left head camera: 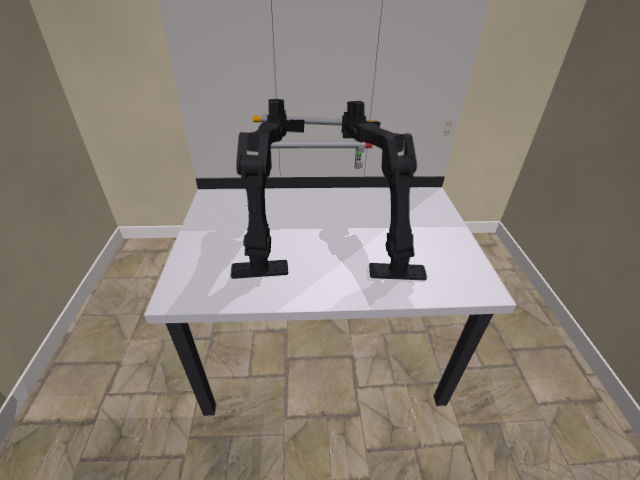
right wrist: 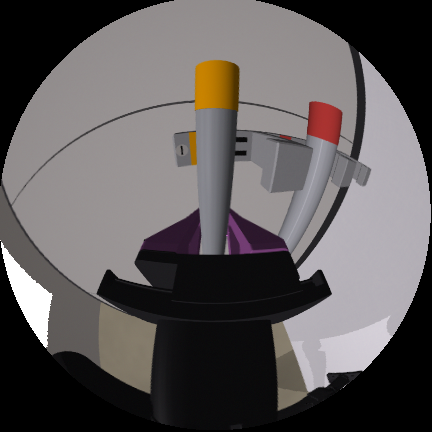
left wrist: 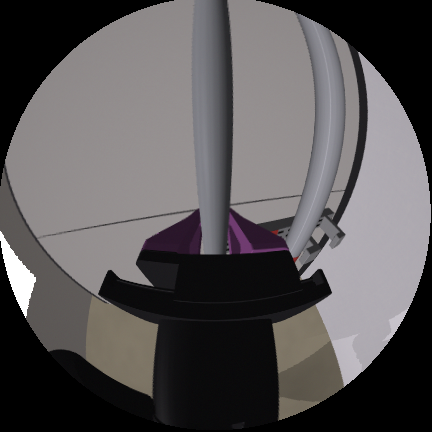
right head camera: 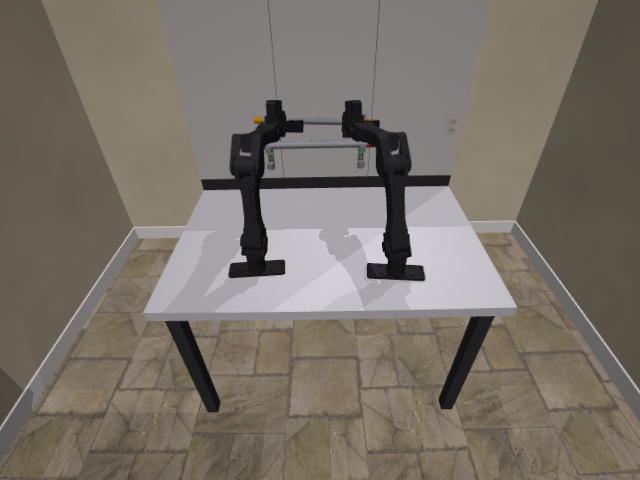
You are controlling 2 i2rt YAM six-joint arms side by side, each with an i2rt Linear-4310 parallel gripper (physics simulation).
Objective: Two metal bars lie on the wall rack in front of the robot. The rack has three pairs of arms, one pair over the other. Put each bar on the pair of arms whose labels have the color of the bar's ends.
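Frame: origin at the left arm's base, x ahead, y left, z up, level; millimetres.
Seen in the pictures: left gripper, fingertip midpoint: (left wrist: 214,212); right gripper, fingertip midpoint: (right wrist: 213,212); left arm's base at its link origin: (left head camera: 259,270) (right head camera: 257,269); right arm's base at its link origin: (left head camera: 397,272) (right head camera: 395,272).
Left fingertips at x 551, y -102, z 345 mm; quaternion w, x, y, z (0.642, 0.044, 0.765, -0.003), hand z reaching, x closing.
Offsets run from my left fingertips to a thing's top centre. "pt": to the spot under its first point. Level surfaces: height alone.
The orange-ended bar @(dx -27, dy -154, dz +20 mm) (left head camera: 323,121) (right head camera: 323,121) (left wrist: 212,125) (right wrist: 215,170) is held level between both grippers, in front of the upper part of the wall rack @(dx -46, dy -354, dz +16 mm) (left head camera: 358,164) (right head camera: 360,164) (right wrist: 243,145). My left gripper (left wrist: 214,212) is shut on it. My right gripper (right wrist: 213,212) is shut on it near one orange end. An orange label @(pt dx -30, dy -354, dz +3 mm) (right wrist: 192,150) shows beside the bar in the right wrist view. The red-ended bar @(dx -37, dy -153, dz -88 mm) (left head camera: 317,145) (right head camera: 317,145) (left wrist: 330,110) (right wrist: 319,167) lies lower and appears to rest on the middle arms, above the green labels @(pt dx -31, dy -353, dz -156 mm) (left head camera: 358,153) (right head camera: 360,155). The fingertips are hidden in the head views.
A white table @(dz -345 mm) (left head camera: 320,304) (right head camera: 320,304) bears both arm bases (left head camera: 259,269) (left head camera: 398,271). The grey wall (left head camera: 325,56) (right head camera: 325,56) stands behind the rack, with a black strip (left head camera: 320,182) at its foot. The red-ended bar runs close below the held bar.
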